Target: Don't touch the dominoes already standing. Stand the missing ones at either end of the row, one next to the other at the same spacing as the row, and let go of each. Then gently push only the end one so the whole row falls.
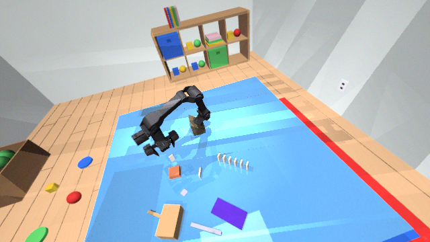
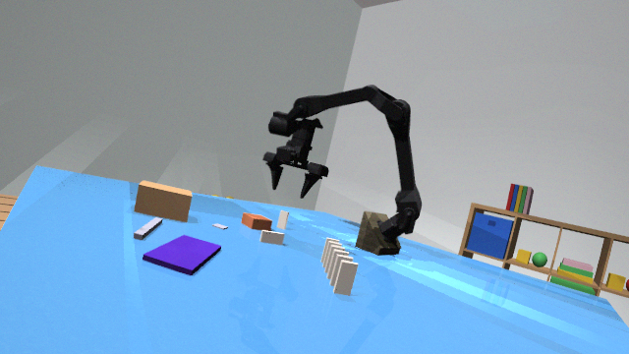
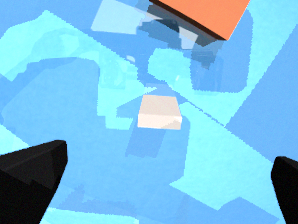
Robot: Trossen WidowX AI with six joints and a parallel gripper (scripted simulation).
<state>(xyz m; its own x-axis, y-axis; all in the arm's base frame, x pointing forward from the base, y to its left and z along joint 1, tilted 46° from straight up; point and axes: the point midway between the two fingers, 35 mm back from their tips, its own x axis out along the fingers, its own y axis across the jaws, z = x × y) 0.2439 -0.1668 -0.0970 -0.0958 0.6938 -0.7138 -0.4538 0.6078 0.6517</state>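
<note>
The orange block is 90 mm below my gripper tip, 90 mm ahead of it and 20 mm to the left of it. Also, from my gripper tip: tan box: 340 mm ahead, 70 mm below, 20 mm to the left; grey bar: 390 mm ahead, 170 mm to the left, 100 mm below; small grey tile: 210 mm ahead, 100 mm below, 70 mm to the left.
</note>
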